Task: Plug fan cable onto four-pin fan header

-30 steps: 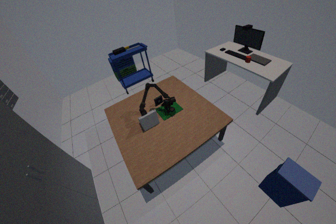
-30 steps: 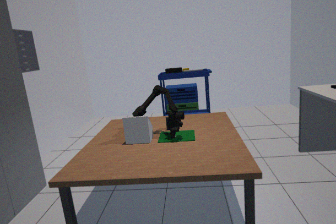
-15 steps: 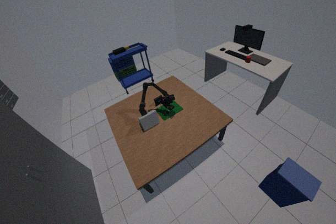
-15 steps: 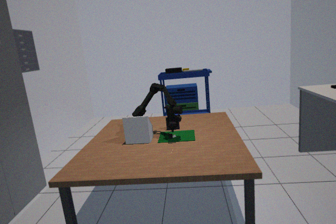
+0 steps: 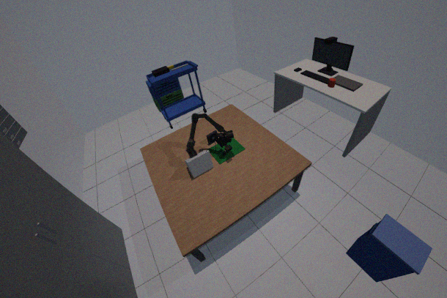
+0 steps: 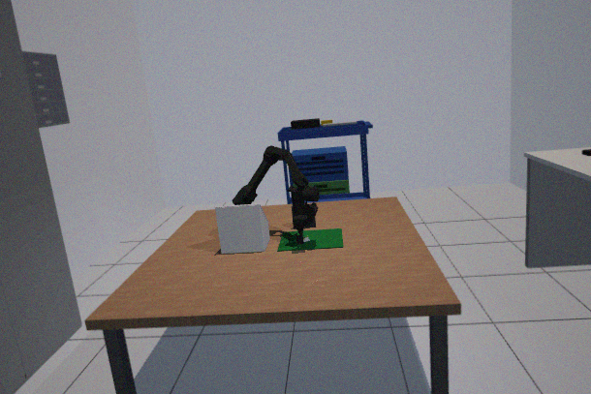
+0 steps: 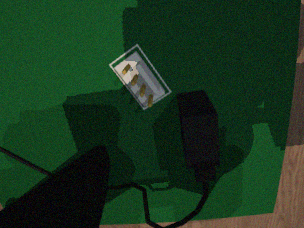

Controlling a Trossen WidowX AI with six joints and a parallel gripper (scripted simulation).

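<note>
The fan plug is 40 mm below my gripper tip and 10 mm behind it. From my gripper tip the other things lie so: green board 80 mm below, 50 mm to the left, 40 mm ahead; then black fan 230 mm to the left, 10 mm ahead; then four-pin fan header 60 mm below, 30 mm to the left, 20 mm ahead.
</note>
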